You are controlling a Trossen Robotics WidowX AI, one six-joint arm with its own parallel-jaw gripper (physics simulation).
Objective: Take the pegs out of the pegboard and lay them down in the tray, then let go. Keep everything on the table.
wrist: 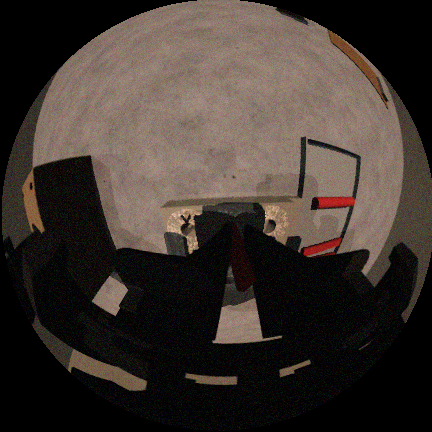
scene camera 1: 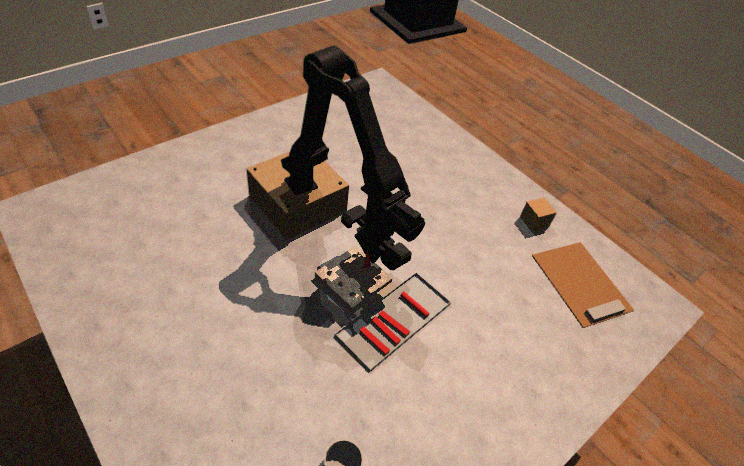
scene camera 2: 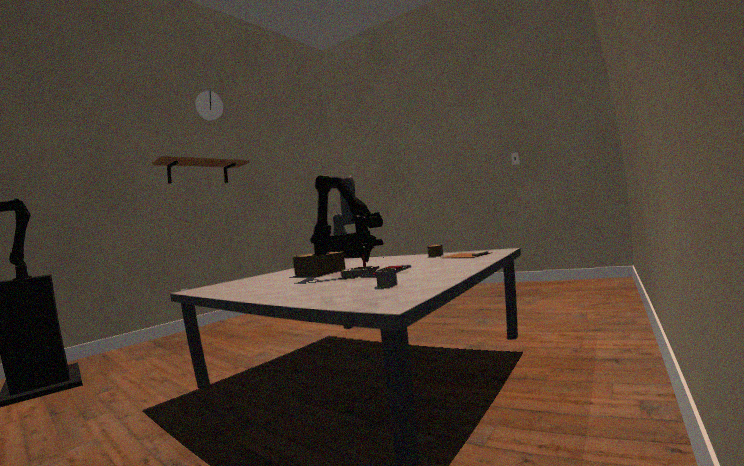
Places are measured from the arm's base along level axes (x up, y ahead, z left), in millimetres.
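Where they show: gripper, between the fingertips: (wrist: pixel 236 229) (scene camera 1: pixel 371 260) (scene camera 2: pixel 366 262); arm's base, origin of its link: (scene camera 1: pixel 301 183) (scene camera 2: pixel 320 254).
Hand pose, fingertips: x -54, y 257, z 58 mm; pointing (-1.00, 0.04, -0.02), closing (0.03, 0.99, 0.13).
Note:
Things, the pixels of their top centre, and the offset from my fingertips.
- pegboard, centre of its top: (wrist: pixel 236 258) (scene camera 1: pixel 356 277) (scene camera 2: pixel 361 268) dx -20, dy +14, dz -48 mm
- dark red peg, centre of its top: (wrist: pixel 237 283) (scene camera 1: pixel 368 250) dx +42, dy -2, dz -12 mm
- tray, centre of its top: (wrist: pixel 321 240) (scene camera 1: pixel 395 316) (scene camera 2: pixel 386 270) dx -33, dy +142, dz -20 mm
- small wooden block, centre of its top: (scene camera 1: pixel 541 207) (scene camera 2: pixel 434 245) dx +17, dy +61, dz +503 mm
- brown clipboard, centre of its top: (scene camera 1: pixel 583 278) (scene camera 2: pixel 465 252) dx -28, dy +277, dz +468 mm
- dark round cup, centre of its top: (scene camera 1: pixel 343 458) (scene camera 2: pixel 385 269) dx +12, dy +368, dz -284 mm
The pegboard (scene camera 1: pixel 340 286) (wrist: pixel 282 216) lies below my gripper (scene camera 1: pixel 367 257) (wrist: pixel 236 229), partly in shadow. The gripper is shut on a dark red peg (scene camera 1: pixel 367 261) (wrist: pixel 243 272), which stands roughly upright between the fingertips at the board. The fingers hide its lower end, so I cannot tell how deep it sits in a hole. The tray (scene camera 1: pixel 433 298) (wrist: pixel 302 167) lies beside the board. Several red pegs lie flat in it: one peg (scene camera 1: pixel 414 304) (wrist: pixel 335 202) is apart, and the others, such as this peg (scene camera 1: pixel 374 340), lie closer together at the other end.
The arm stands on a wooden base box (scene camera 1: pixel 299 216) (scene camera 2: pixel 318 265) behind the pegboard. A small wooden block (scene camera 1: pixel 539 215) (scene camera 2: pixel 434 250) and a brown clipboard (scene camera 1: pixel 576 279) (wrist: pixel 357 60) lie off to the right. A dark round cup (scene camera 1: pixel 343 456) (scene camera 2: pixel 386 278) stands near the front in scene camera 1.

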